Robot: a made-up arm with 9 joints.
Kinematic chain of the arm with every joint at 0, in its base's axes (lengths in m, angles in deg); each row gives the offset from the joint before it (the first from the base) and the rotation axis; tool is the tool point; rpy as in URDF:
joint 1: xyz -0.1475 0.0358 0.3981 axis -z
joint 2: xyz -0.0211 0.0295 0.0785 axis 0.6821 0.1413 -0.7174
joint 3: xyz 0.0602 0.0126 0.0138 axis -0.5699 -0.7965 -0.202
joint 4: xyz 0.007 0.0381 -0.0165 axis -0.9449 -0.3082 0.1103
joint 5: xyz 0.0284 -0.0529 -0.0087 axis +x
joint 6: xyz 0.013 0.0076 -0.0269 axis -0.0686 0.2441 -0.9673
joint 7: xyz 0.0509 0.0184 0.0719 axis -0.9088 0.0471 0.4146
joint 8: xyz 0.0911 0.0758 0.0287 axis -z
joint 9: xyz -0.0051 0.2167 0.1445 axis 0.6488 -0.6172 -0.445
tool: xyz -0.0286 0.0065 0.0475 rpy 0 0 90
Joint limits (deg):
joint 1: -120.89..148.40
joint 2: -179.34..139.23
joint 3: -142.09..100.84
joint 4: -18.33..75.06
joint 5: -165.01..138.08
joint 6: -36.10..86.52
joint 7: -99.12..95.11
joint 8: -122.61..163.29
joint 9: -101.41..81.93
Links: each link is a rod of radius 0.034 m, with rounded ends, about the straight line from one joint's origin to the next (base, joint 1, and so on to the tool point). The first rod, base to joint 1, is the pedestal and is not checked.
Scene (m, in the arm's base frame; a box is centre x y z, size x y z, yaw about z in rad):
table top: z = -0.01
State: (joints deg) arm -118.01 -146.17 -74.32 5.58 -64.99 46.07 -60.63 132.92 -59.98
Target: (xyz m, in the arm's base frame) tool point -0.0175 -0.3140 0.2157
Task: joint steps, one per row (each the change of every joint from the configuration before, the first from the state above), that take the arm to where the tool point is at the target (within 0.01 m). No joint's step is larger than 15 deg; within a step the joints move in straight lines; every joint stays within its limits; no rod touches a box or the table.
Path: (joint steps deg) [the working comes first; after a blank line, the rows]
Joints at the target: -120.89 -165.33 -57.70 28.22 -84.44 53.10 -51.77 127.32 -58.58
Straight joint move there: clear.

1: -1.44 -9.58 8.31 11.32 -9.72 3.52 4.43 -2.80 0.70
2: -1.44 -9.58 8.31 11.32 -9.73 3.51 4.43 -2.80 0.70

